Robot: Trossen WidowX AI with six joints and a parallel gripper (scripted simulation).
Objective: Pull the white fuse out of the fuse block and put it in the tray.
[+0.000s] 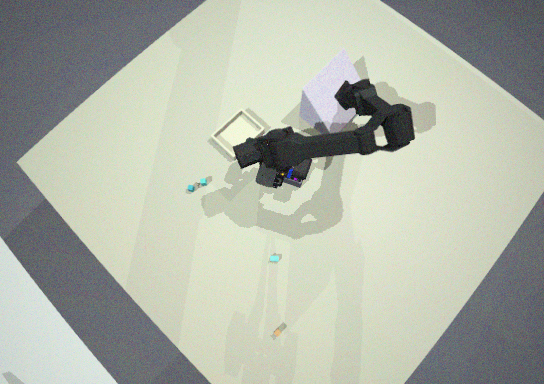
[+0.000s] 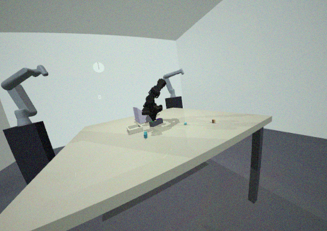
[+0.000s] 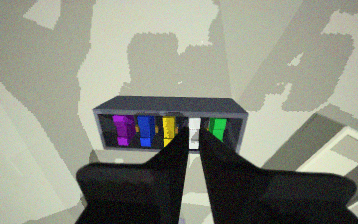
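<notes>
The cream tray lies 3 cm behind my gripper tip, 17 cm to the right of it and 3 cm below it. Round my gripper tip: pale cyan piece: 21 cm ahead, 14 cm to the left, 3 cm below; then white fuse: 1 cm below; then orange piece: 37 cm ahead, 26 cm to the left, 2 cm below.
</notes>
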